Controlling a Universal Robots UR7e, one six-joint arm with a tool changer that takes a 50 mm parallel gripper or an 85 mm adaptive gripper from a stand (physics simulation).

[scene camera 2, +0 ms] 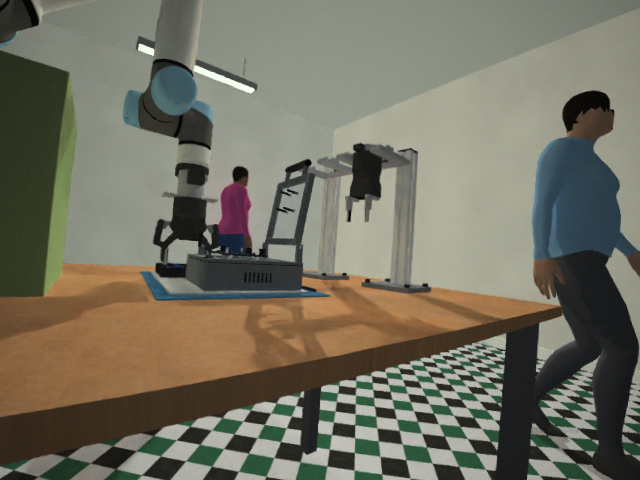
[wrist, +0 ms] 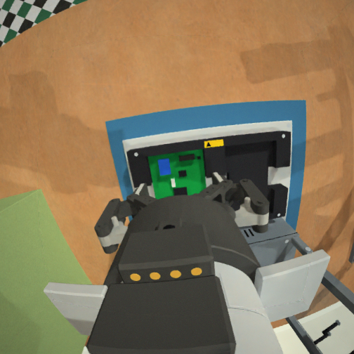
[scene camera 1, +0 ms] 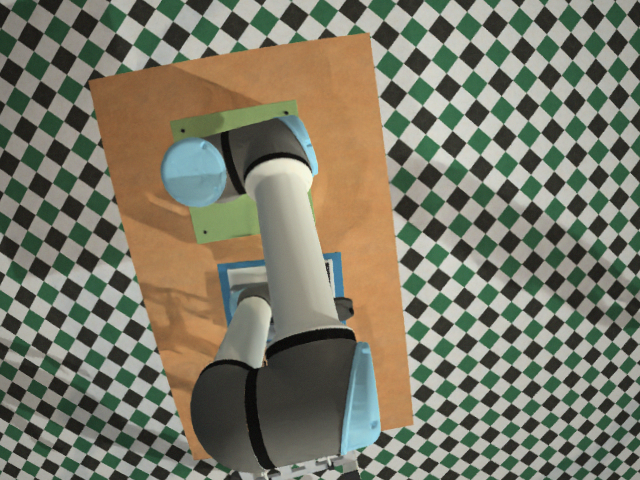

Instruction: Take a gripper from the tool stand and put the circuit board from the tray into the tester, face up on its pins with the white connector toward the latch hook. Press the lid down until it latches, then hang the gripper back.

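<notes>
The green circuit board [wrist: 192,172] lies face up in the left pocket of the black tray [wrist: 250,139] [scene camera 2: 166,270], with a blue part and a small white connector showing. My gripper [wrist: 180,184] [scene camera 2: 181,260], the adaptive one, is on the arm and points down low over the tray. It is open, its fingertips either side of the board with a small gap at each; its body hides the board's near end. The grey tester [scene camera 2: 227,276] [wrist: 274,231] stands beside the tray, and its lid [scene camera 2: 306,206] [wrist: 340,290] stands up, open. The arm hides the gripper in scene camera 1.
The other gripper [scene camera 2: 366,175] hangs on the tool stand [scene camera 2: 404,222] behind the tester. A large green block [scene camera 2: 28,180] [wrist: 35,255] [scene camera 1: 227,219] stands on the other side of the arm. A blue-edged mat [wrist: 200,111] [scene camera 1: 336,258] [scene camera 2: 237,295] lies under tray and tester. Two people stand beyond the table.
</notes>
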